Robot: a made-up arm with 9 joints. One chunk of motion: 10 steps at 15 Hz.
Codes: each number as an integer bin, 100 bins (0 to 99) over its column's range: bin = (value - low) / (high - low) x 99, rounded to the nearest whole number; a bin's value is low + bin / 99 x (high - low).
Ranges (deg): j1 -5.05..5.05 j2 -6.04..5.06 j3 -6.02..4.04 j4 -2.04..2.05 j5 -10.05..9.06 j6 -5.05..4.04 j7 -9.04..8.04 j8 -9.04..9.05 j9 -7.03..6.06
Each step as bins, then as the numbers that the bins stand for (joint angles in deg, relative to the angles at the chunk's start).
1 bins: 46 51 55 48 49 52 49 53 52
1 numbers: -0.36 -0.32 -0.43 -0.06 -0.59 -0.28 -0.59 0.64 -0.15
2 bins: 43 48 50 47 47 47 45 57 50
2 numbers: -0.66 -0.66 -0.94 -0.10 -0.98 -0.73 -1.28 1.38 -0.42
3 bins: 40 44 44 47 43 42 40 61 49
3 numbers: -0.97 -1.11 -1.55 -0.10 -1.75 -1.19 -2.14 2.11 -0.55
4 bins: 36 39 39 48 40 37 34 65 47
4 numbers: -1.38 -1.67 -2.06 -0.06 -2.33 -1.65 -3.17 2.84 -0.82
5 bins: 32 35 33 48 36 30 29 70 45
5 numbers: -1.79 -2.12 -2.67 -0.06 -3.10 -2.30 -4.04 3.75 -1.08
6 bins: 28 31 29 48 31 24 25 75 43
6 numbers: -2.19 -2.56 -3.07 -0.06 -4.07 -2.85 -4.73 4.66 -1.34
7 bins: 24 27 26 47 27 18 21 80 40
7 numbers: -2.60 -3.01 -3.38 -0.10 -4.84 -3.40 -5.42 5.58 -1.74
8 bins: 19 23 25 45 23 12 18 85 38
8 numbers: -3.11 -3.46 -3.48 -0.18 -5.61 -3.95 -5.93 6.49 -2.01
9 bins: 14 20 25 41 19 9 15 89 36
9 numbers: -3.62 -3.80 -3.48 -0.35 -6.38 -4.22 -6.45 7.22 -2.27
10 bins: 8 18 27 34 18 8 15 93 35
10 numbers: -4.23 -4.02 -3.28 -0.64 -6.58 -4.32 -6.45 7.95 -2.40
